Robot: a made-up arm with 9 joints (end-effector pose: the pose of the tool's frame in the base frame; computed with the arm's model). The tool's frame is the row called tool.
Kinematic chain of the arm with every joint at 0, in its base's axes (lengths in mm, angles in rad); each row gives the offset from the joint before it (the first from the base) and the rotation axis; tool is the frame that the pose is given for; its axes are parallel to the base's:
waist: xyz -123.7 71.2 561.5 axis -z
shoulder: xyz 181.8 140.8 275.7 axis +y
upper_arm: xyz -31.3 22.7 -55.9 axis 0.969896 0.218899 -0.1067
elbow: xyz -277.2 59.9 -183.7 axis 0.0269 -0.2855 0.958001
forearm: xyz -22 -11.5 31.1 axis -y
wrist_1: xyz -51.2 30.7 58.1 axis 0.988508 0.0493 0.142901
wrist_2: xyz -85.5 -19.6 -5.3 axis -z
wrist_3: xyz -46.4 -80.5 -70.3 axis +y
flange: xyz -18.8 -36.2 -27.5 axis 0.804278 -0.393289 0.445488
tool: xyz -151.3 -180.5 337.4
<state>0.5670 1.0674 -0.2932 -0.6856 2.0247 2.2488 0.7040 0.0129 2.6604</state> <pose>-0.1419 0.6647 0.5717 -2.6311 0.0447 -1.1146</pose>
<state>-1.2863 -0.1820 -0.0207 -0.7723 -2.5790 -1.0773 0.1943 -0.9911 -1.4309</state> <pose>-0.3159 0.3711 0.7775 -1.7193 1.2392 0.7938</pose>
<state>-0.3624 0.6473 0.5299 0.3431 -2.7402 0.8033 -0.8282 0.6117 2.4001</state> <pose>-0.2672 0.2122 1.4103 -0.5640 0.4135 3.0437</pose>
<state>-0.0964 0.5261 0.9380 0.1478 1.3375 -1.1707 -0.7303 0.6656 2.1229</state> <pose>-0.6801 0.0212 0.7760 1.4013 -0.4870 -0.2272</pose>
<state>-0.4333 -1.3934 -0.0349 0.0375 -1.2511 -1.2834 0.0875 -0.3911 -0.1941</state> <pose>-0.4731 0.3633 0.6408 -1.5770 -0.5570 0.6198</pose>
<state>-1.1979 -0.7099 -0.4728 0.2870 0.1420 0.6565 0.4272 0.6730 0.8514</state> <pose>0.2667 -0.1146 0.2910 0.7166 -0.5278 1.6097</pose>
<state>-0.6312 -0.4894 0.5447 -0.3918 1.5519 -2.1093 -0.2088 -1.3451 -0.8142</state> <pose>-0.5013 0.6059 0.1456 2.1408 -1.1156 2.0188</pose>
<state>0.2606 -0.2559 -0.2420 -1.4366 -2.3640 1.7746 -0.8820 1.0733 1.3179</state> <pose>0.1563 0.6287 0.6679 -2.7697 1.0208 -1.1945</pose>
